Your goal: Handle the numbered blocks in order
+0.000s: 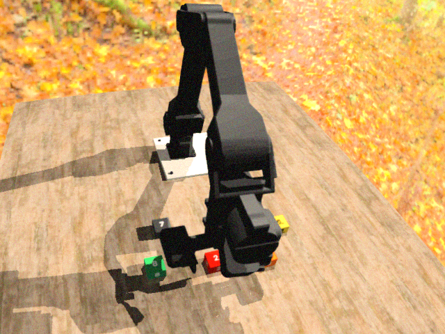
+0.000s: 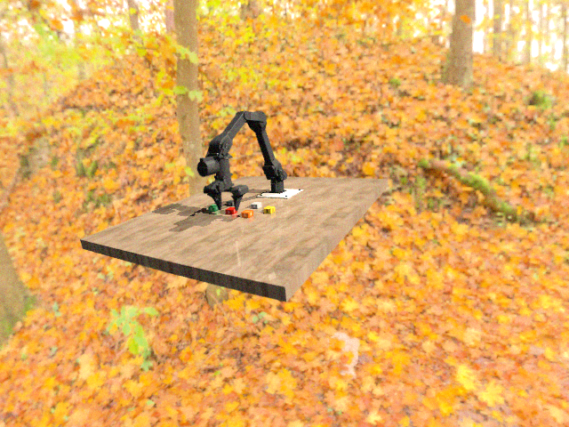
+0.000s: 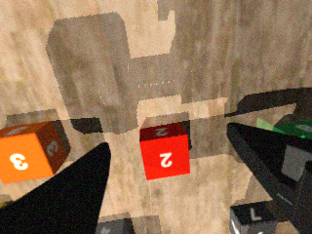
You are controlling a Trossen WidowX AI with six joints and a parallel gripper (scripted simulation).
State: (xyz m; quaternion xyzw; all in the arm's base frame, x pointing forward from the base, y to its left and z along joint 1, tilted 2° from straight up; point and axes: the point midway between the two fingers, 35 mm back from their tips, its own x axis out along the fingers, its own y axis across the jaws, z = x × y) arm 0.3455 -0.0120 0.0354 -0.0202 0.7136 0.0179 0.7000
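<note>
Now: gripper tip 1 cm past the red block and 1 cm above it. The rest, counted from my gripper tip: orange block 10 cm to the left, 1 cm below; dark grey block 11 cm behind, 8 cm to the right, 1 cm below; green block 10 cm to the right, 2 cm behind, 1 cm below.
</note>
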